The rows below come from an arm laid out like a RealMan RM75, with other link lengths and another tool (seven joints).
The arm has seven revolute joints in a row. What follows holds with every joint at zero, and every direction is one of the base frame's. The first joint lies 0.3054 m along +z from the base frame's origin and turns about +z. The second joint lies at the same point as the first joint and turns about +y. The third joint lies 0.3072 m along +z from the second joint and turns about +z. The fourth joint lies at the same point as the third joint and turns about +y. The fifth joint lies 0.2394 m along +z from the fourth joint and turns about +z. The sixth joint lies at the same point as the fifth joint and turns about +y. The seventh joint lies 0.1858 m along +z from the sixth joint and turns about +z. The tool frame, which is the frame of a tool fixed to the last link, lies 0.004 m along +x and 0.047 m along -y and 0.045 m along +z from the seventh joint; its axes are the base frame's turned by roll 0, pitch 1.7 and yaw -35.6 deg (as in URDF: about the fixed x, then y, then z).
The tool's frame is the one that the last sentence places.
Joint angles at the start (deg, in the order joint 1, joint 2, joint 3, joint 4, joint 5, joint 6, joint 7): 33.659, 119.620, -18.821, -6.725, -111.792, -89.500, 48.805
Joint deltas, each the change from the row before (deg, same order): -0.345, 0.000, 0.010, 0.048, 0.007, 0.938, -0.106; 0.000, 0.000, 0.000, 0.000, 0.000, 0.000, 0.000; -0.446, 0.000, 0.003, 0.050, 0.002, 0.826, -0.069; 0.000, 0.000, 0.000, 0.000, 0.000, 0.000, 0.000; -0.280, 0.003, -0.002, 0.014, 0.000, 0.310, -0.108; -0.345, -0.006, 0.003, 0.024, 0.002, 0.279, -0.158; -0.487, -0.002, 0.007, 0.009, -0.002, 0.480, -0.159; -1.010, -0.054, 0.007, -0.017, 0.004, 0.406, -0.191; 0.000, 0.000, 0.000, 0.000, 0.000, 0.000, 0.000
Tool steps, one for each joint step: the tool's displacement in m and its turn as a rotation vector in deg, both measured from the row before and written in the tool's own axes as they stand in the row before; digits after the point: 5 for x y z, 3 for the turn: 0.00503, 0.00047, -0.00292, 0.406, 1.101, 0.156; 0.00000, 0.00000, 0.00000, 0.000, 0.000, 0.000; 0.00509, 0.00102, -0.00355, 0.414, 1.056, 0.256; 0.00000, 0.00000, 0.00000, 0.000, 0.000, 0.000; 0.00236, 0.00075, -0.00210, 0.209, 0.465, 0.082; 0.00251, 0.00094, -0.00259, 0.241, 0.476, 0.075; 0.00392, 0.00125, -0.00371, 0.354, 0.763, 0.154; 0.00600, 0.00265, -0.00774, 0.607, 1.054, 0.385; 0.00000, 0.00000, 0.00000, 0.000, 0.000, 0.000
